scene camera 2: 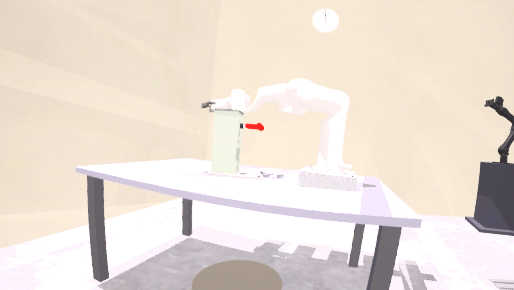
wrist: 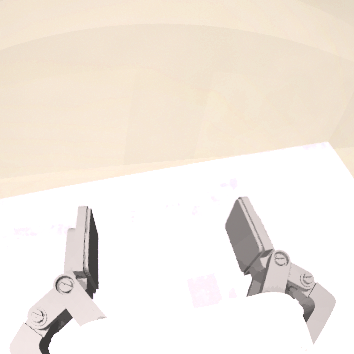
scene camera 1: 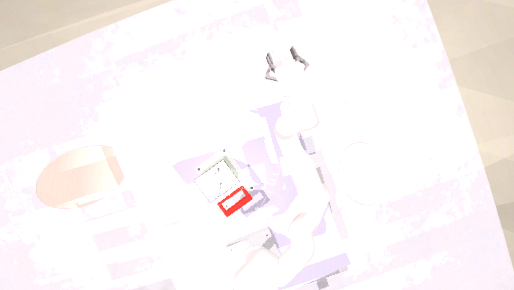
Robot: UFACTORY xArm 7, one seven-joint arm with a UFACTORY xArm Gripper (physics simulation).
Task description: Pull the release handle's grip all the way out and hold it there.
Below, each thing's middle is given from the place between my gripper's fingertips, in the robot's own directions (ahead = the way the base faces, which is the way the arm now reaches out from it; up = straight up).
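Labels:
My hand is a long way above the white base plate (scene camera 1: 243, 179), and it's also well past the plate and well to the right of it.

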